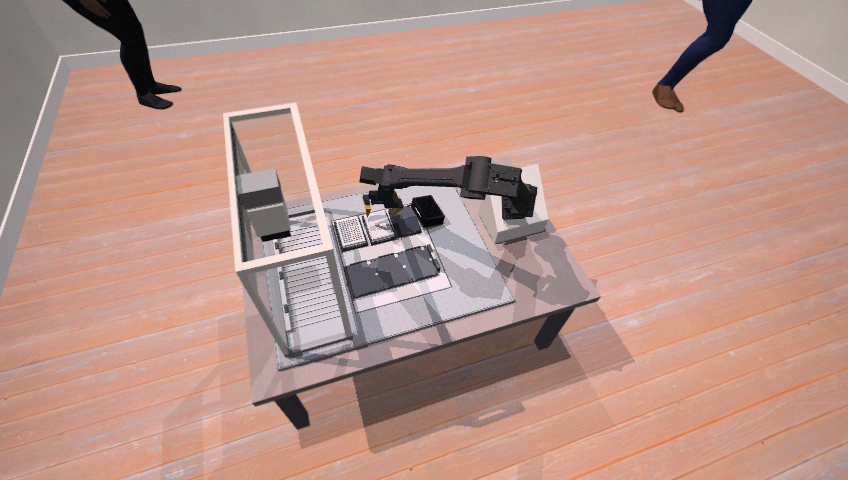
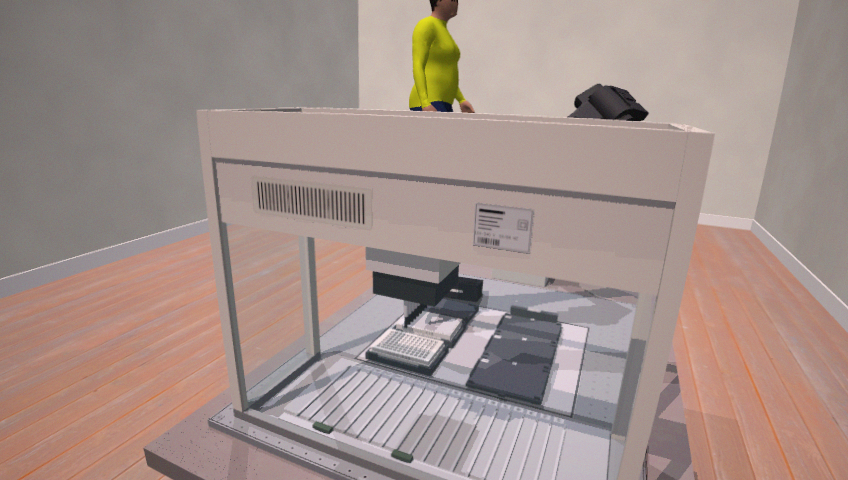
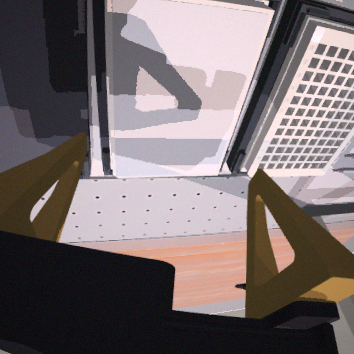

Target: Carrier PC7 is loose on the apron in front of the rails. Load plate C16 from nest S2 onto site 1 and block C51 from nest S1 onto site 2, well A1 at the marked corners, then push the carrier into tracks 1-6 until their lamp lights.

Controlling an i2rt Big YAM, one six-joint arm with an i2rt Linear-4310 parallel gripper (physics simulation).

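Places are measured from the arm's base along level axes (x ahead, y left, z up), in metres.
Pixels of known places: gripper, fingertip midpoint: (image 1: 379, 216) (image 3: 172, 158).
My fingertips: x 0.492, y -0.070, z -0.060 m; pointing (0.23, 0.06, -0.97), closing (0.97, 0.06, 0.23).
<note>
Ahead of a thing's pixels: the offset from my fingertips to its top centre. "pt": to the spot under its first point.
My gripper (image 1: 381, 212) (image 3: 172, 158) is open and empty, its two golden fingers wide apart. It hangs above the near edge of a flat white plate @(dx +0.006, dy +0.012, dz -0.033 m) (image 1: 380, 231) (image 2: 437, 325) (image 3: 215, 45), which sits in the middle dark nest. A white block with a grid of square wells @(pt dx +0.119, dy +0.026, dz -0.036 m) (image 1: 349, 231) (image 2: 410, 346) (image 3: 320, 100) sits in the nest nearest the rails. A third dark nest @(dx -0.097, dy -0.005, dz -0.041 m) (image 1: 408, 221) lies on the other side of the plate. The long dark carrier @(dx -0.013, dy +0.216, dz -0.029 m) (image 1: 389, 273) (image 2: 514, 359) lies flat on the apron, with small white marks and a raised end. The numbers are too small to read.
A cabinet frame (image 1: 311, 172) (image 2: 416, 139) stands over the ribbed tracks (image 1: 312, 297) (image 2: 357, 389), with a grey head unit (image 1: 261, 202) (image 2: 410, 286) hanging inside. Green tabs @(pt dx +0.404, dy +0.063, dz -0.018 m) (image 2: 323, 427) sit at the tracks' far ends. A black open box (image 1: 427, 210) (image 2: 467, 289) stands beyond the nests. People stand behind the table.
</note>
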